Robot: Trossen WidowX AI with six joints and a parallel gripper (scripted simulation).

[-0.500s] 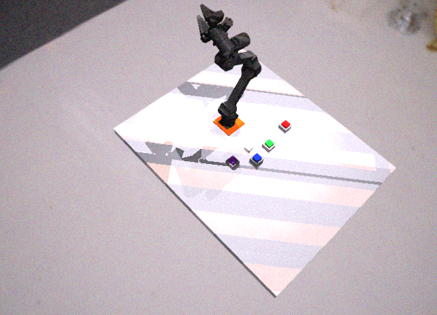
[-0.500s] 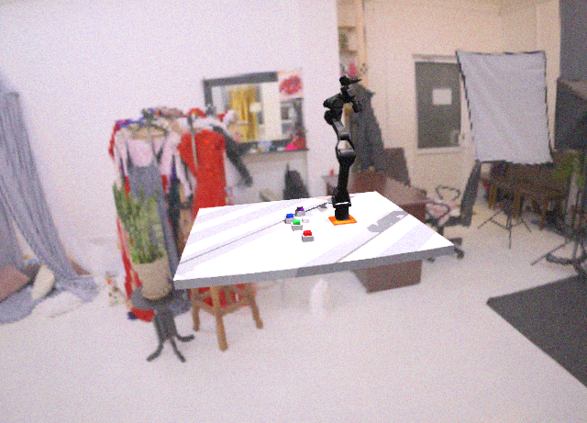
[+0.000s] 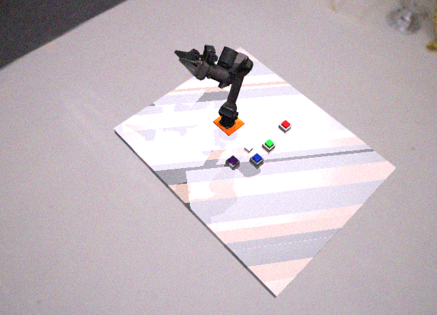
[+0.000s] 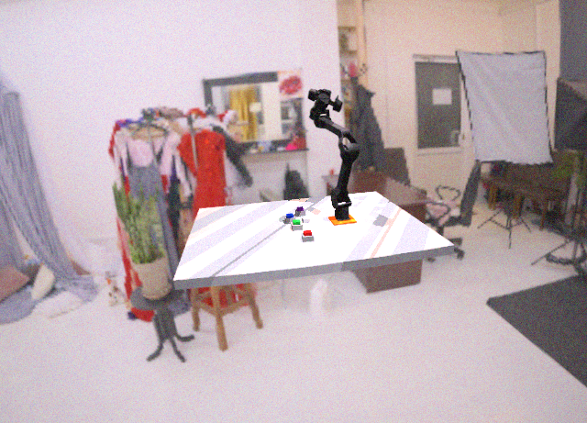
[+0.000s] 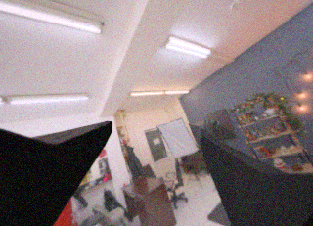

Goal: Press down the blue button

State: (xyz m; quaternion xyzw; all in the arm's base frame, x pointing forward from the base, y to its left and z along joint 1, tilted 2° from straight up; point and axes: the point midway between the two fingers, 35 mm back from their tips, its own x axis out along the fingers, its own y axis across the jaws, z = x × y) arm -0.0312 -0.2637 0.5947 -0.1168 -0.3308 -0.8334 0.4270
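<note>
Now: gripper tip 590 mm above the blue button, 290 mm short of it and 230 mm to the right of it. The rest, counted from my gripper tip: purple button 590 mm below, 220 mm ahead, 130 mm to the left; small white block 610 mm below, 250 mm to the left, 220 mm ahead; green button 590 mm below, 340 mm to the left, 270 mm ahead.
</note>
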